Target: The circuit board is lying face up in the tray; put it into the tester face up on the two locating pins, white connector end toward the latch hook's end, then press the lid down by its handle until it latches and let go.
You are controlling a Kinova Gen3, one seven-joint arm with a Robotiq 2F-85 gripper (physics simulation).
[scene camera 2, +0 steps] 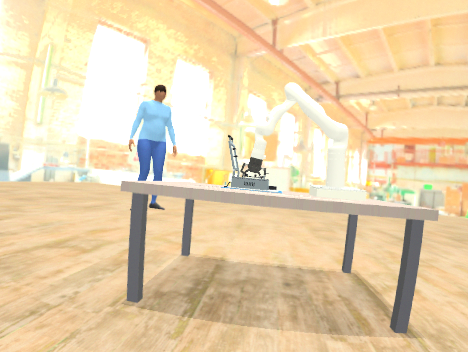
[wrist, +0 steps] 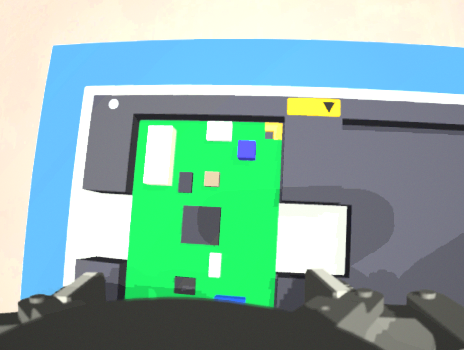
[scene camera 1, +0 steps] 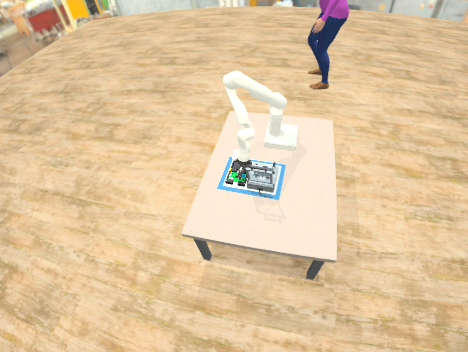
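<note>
The green circuit board lies face up in the left pocket of the dark grey tray. A large white connector is at its upper end in the wrist view. My gripper is open and low over the board, one finger on each side; its own body hides the board's lower end in the wrist view. The tester stands beside the tray; its lid is raised and leans slightly back. The locating pins and latch hook are too small to tell.
A blue-bordered white mat lies under tray and tester on the table. The robot base stands at one side. A yellow arrow label is on the tray; its right pocket holds no board.
</note>
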